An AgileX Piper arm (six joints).
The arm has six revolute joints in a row. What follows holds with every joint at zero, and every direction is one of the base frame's.
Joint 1 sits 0.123 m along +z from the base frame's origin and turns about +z.
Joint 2 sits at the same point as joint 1 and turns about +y.
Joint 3 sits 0.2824 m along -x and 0.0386 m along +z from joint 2 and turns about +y.
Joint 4 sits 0.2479 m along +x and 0.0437 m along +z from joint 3 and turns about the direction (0.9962, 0, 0.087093).
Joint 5 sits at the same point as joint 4 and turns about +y.
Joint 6 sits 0.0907 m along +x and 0.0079 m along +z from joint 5 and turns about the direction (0.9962, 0, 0.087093).
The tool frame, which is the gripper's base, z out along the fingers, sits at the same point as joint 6; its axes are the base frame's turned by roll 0, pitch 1.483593 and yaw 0 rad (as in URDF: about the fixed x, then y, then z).
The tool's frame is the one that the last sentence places.
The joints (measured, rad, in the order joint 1, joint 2, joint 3, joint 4, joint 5, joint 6), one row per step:
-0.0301, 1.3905, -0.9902, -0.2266, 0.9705, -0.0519
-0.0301, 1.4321, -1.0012, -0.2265, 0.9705, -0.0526
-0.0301, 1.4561, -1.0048, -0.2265, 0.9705, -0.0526
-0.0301, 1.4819, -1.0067, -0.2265, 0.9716, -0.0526
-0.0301, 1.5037, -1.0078, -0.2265, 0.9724, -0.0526
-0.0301, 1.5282, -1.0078, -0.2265, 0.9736, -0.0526
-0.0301, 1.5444, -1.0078, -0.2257, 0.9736, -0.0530
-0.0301, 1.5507, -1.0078, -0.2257, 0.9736, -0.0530
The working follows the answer.
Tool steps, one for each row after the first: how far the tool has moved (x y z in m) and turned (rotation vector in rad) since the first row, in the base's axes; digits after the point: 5 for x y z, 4 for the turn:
0.00738, -0.00021, -0.00797, 0.0008, 0.0307, 0.0006
0.01110, -0.00033, -0.01345, 0.0014, 0.0511, 0.0006
0.01456, -0.00044, -0.01999, 0.0021, 0.0761, 0.0004
0.01729, -0.00054, -0.02571, 0.0027, 0.0975, 0.0002
0.01997, -0.00063, -0.03253, 0.0034, 0.1232, 0.0000
0.02171, -0.00062, -0.03708, 0.0045, 0.1395, 0.0001
0.02237, -0.00064, -0.03885, 0.0047, 0.1457, 0.0001

Tool pose at each row, in the base's axes (x y z in m, rotation vector in rad; rounded; the steps above come from the unrounded poses):
0.25839, -0.02467, 0.26589, -0.1752, 2.8427, -0.3101
0.26578, -0.02488, 0.25792, -0.1822, 2.8730, -0.3087
0.26950, -0.02500, 0.25244, -0.1863, 2.8932, -0.3077
0.27295, -0.02511, 0.24590, -0.1911, 2.9179, -0.3066
0.27568, -0.02520, 0.24018, -0.1952, 2.9392, -0.3056
0.27836, -0.02530, 0.23336, -0.2002, 2.9646, -0.3044
0.28010, -0.02529, 0.22881, -0.2035, 2.9808, -0.3025
0.28077, -0.02531, 0.22704, -0.2049, 2.9870, -0.3022

